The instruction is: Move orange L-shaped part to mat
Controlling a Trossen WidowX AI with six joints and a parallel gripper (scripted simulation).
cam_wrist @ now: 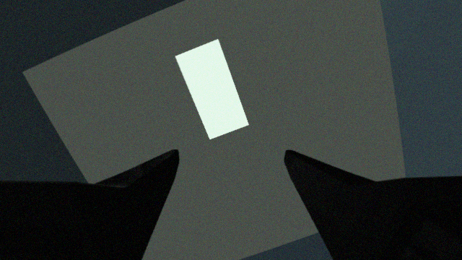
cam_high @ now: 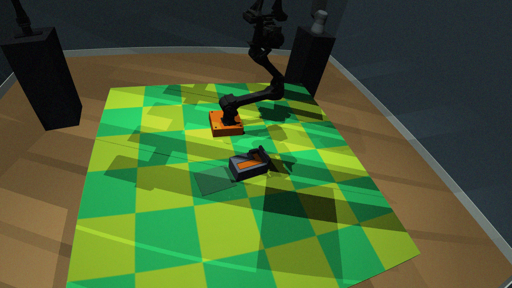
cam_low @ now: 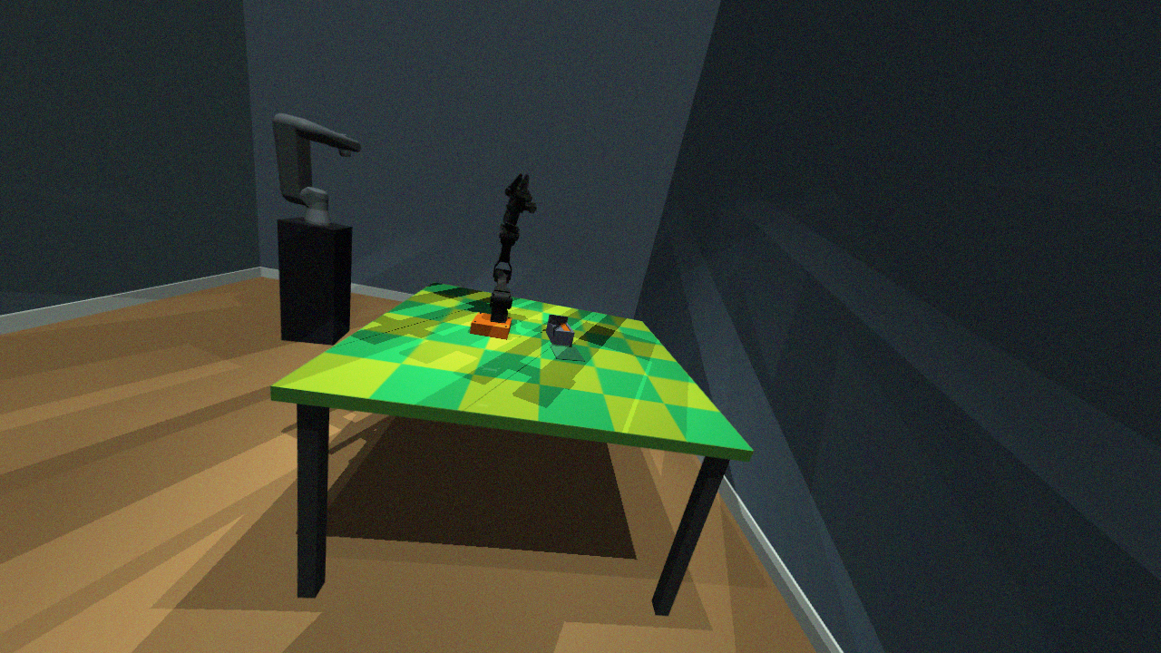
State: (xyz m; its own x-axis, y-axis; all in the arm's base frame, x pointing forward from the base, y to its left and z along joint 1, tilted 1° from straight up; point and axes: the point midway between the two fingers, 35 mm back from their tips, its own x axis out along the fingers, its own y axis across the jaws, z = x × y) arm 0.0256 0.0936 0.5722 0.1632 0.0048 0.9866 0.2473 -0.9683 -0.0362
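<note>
Now: the orange L-shaped part 260 mm ahead of my gripper tip, 90 mm to the right of it and 610 mm below it. From my gripper tip the other things lie so: green mat: 270 mm ahead, 250 mm to the right, 670 mm below.
</note>
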